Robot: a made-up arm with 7 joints. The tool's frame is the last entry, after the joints. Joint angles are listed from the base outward.
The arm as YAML. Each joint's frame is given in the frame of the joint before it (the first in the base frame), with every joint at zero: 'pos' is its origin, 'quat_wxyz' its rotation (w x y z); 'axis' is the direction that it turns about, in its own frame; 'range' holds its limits. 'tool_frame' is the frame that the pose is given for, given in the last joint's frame.
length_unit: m
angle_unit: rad
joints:
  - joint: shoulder
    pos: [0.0, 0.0, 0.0]
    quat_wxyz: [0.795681, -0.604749, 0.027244, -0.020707]
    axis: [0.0, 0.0, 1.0]
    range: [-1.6, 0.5]
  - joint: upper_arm
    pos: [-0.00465, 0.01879, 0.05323]
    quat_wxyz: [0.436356, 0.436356, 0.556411, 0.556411]
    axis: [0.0, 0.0, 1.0]
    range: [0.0, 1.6]
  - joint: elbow
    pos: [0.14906, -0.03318, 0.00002]
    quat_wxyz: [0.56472, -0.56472, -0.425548, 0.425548]
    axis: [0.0, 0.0, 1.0]
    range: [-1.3, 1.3]
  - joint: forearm
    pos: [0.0, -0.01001, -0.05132]
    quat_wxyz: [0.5, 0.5, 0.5, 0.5]
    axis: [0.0, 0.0, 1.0]
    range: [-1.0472, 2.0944]
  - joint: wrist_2
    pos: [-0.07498, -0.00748, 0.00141]
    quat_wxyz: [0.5, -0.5, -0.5, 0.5]
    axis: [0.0, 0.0, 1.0]
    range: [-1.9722, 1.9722]
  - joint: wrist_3
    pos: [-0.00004, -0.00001, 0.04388]
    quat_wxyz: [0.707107, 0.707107, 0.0, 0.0]
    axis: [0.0, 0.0, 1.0]
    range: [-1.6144, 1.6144]
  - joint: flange
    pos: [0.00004, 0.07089, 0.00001]
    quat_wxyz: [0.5, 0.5, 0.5, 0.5]
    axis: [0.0, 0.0, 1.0]
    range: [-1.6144, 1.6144]
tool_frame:
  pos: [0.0, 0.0, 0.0]
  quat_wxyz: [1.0, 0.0, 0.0, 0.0]
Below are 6 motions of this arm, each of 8 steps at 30 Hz.
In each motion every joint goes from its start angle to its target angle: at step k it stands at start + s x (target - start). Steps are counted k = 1, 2, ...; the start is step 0. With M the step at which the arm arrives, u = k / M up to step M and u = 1 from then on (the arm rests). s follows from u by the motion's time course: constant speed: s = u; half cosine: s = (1 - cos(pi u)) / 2; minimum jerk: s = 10 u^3 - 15 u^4 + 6 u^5.
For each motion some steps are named. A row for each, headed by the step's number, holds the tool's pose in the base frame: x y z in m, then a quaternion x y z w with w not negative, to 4 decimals.
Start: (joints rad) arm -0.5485 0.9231 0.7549 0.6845 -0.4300 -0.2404 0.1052
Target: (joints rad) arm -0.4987 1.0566 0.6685 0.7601 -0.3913 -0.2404 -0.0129
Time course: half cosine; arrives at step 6
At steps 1, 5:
1: 0.1881 0.3614 -0.0589 0.0668 -0.2069 0.4448 0.8689
5: 0.1802 0.3733 -0.0435 0.1572 -0.1579 0.3979 0.8900

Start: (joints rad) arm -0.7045 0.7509 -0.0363 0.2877 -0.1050 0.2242 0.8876
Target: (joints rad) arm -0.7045 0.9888 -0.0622 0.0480 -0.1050 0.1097 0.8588
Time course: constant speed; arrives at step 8
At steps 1, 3, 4, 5, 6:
1: 0.2940 0.1997 -0.0976 0.2777 -0.1408 0.4508 0.8366
3: 0.2904 0.2011 -0.0781 0.2870 -0.1898 0.4365 0.8313
4: 0.2881 0.2011 -0.0687 0.2919 -0.2137 0.4281 0.8281
5: 0.2857 0.2008 -0.0594 0.2970 -0.2373 0.4190 0.8246
6: 0.2830 0.2000 -0.0504 0.3022 -0.2605 0.4091 0.8206

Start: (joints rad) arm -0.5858 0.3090 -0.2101 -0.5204 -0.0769 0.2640 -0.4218
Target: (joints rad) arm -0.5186 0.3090 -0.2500 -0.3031 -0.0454 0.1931 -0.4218
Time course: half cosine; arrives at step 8
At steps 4, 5, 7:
4: 0.2310 0.0357 -0.0990 0.1586 -0.1846 -0.3857 0.8899
5: 0.2330 0.0364 -0.1081 0.1591 -0.1646 -0.3855 0.8939
7: 0.2351 0.0377 -0.1211 0.1598 -0.1361 -0.3852 0.8987

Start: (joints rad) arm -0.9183 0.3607 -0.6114 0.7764 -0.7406 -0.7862 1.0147
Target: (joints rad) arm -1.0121 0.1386 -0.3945 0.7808 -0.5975 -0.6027 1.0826
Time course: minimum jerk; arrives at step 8
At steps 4, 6, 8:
4: 0.3252 0.0224 -0.1432 -0.1945 -0.1433 0.3313 0.9121
6: 0.3304 0.0003 -0.1344 -0.2145 -0.1202 0.3391 0.9081
8: 0.3315 -0.0054 -0.1320 -0.2193 -0.1136 0.3409 0.9071

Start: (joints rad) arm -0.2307 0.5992 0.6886 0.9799 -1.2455 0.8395 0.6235
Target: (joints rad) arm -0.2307 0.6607 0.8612 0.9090 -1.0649 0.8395 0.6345
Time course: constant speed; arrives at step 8
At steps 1, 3, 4, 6, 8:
1: 0.1037 0.2726 -0.2856 -0.4399 0.5122 0.4993 0.5430
3: 0.1036 0.2811 -0.2791 -0.4288 0.4989 0.5128 0.5516
4: 0.1035 0.2854 -0.2758 -0.4231 0.4921 0.5197 0.5556
6: 0.1029 0.2938 -0.2689 -0.4117 0.4781 0.5338 0.5630
8: 0.1020 0.3022 -0.2617 -0.4001 0.4638 0.5484 0.5693

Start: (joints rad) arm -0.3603 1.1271 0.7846 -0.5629 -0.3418 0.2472 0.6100
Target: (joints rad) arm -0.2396 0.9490 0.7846 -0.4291 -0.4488 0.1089 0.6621
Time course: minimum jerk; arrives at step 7
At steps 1, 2, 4, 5, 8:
1: 0.1466 0.2138 0.0738 0.2526 -0.4937 0.3759 0.7424
2: 0.1479 0.2175 0.0683 0.2406 -0.4844 0.3808 0.7500
4: 0.1511 0.2316 0.0445 0.1910 -0.4461 0.4038 0.7755
5: 0.1514 0.2377 0.0329 0.1679 -0.4281 0.4163 0.7844
8: 0.1512 0.2416 0.0252 0.1529 -0.4162 0.4249 0.7892

